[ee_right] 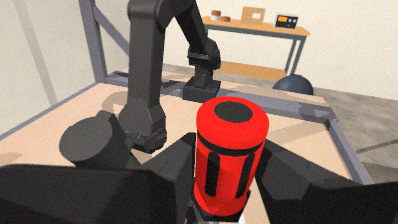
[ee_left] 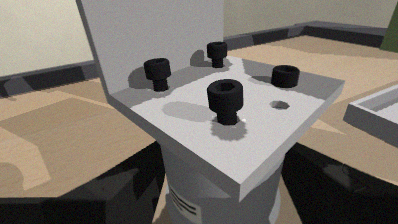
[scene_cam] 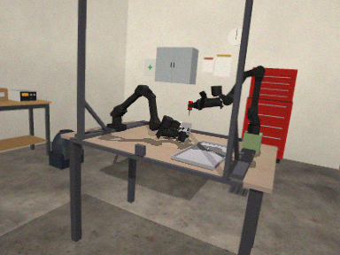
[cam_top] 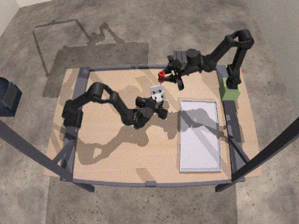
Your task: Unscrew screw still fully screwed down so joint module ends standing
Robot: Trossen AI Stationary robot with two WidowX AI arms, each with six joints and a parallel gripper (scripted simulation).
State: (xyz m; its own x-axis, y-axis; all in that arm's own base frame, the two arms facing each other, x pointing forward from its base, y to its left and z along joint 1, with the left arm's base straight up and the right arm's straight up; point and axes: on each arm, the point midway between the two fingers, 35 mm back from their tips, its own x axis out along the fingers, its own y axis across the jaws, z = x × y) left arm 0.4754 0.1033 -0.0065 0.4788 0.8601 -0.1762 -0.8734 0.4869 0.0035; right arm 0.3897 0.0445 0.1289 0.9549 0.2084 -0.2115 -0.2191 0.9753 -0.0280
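Note:
Now: right hand 10 mm short of the l-shaped bracket, 40 mm to the right of it and 170 mm above it. Also, from my right hand: red screwdriver (20 mm to the left, 20 mm below); then dark frame rail (270 mm ahead, 20 mm to the left, 230 mm below); then joint module (40 mm to the left, 210 mm below).
My left hand is 2 cm short of the joint module, 2 cm to the left of it and 1 cm above it. From my left hand the other things lie so: red screwdriver 2 cm ahead, 3 cm to the right, 18 cm above; then dark frame rail 28 cm ahead, 3 cm to the right, 3 cm below; then l-shaped bracket 2 cm ahead, 2 cm to the right, 4 cm above.

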